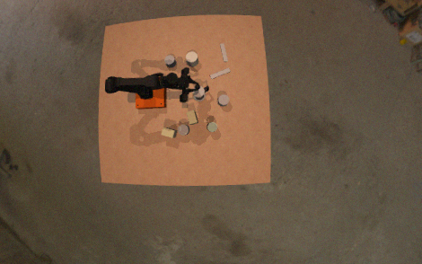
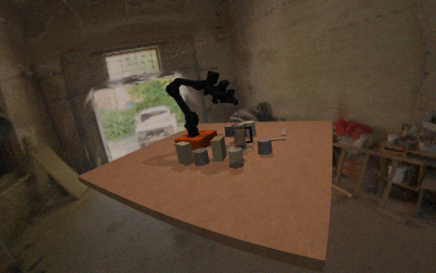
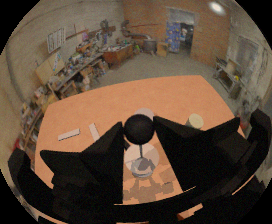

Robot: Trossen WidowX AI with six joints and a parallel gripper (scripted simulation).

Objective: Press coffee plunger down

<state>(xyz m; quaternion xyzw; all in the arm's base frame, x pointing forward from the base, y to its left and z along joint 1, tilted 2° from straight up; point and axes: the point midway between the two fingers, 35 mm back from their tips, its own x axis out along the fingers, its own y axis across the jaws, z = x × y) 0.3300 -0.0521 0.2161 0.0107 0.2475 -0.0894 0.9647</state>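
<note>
Now: the coffee press 14 cm below my gripper tip, 1 cm to the left of it and 1 cm ahead of it.
</note>
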